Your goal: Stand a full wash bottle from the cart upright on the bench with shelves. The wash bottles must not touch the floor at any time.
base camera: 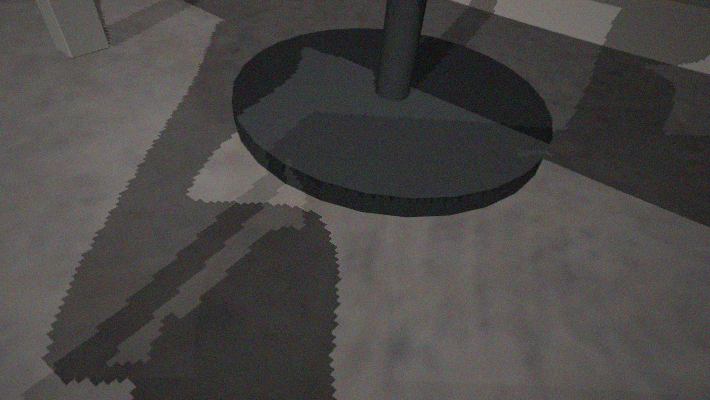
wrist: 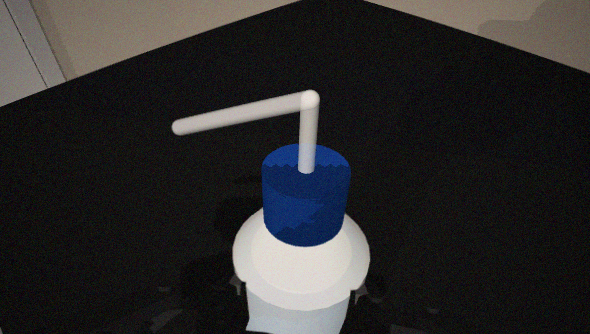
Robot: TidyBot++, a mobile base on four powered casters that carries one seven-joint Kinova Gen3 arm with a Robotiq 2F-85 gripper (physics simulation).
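Frame: origin at the arm's base, x ahead, y left, z up, level; metres.
Where they show: gripper, fingertip midpoint: [wrist: 299, 285].
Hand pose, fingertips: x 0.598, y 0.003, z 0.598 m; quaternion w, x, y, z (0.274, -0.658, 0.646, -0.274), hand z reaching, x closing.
After its pixels a point has its place.
A wash bottle [wrist: 302, 265] {x 0.584, y 0.002, z 0.643 m} with a white body, a blue cap and a bent white spout shows in the lower middle of the wrist view. My gripper [wrist: 299, 285] {x 0.598, y 0.003, z 0.598 m} is shut on the bottle below its shoulder, with a fingertip at each side. The bottle looks roughly upright. A black bench top [wrist: 450, 165] {x 0.786, y -0.143, z 0.518 m} fills most of the wrist view below and behind the bottle. The bottle's base is hidden, so I cannot tell whether it touches the top. Shelves and the cart do not show clearly in either view.
In the base camera view a round dark base plate [base camera: 400, 165] with an upright post [base camera: 400, 50] {x 0.651, y -0.097, z -0.292 m} stands on the floor ahead. A pale leg [base camera: 82, 27] {x 0.779, y 0.368, z -0.357 m} stands at the upper left. In the wrist view a beige wall [wrist: 150, 30] {x 1.845, y 0.721, z 0.205 m} rises behind the black top's far edges.
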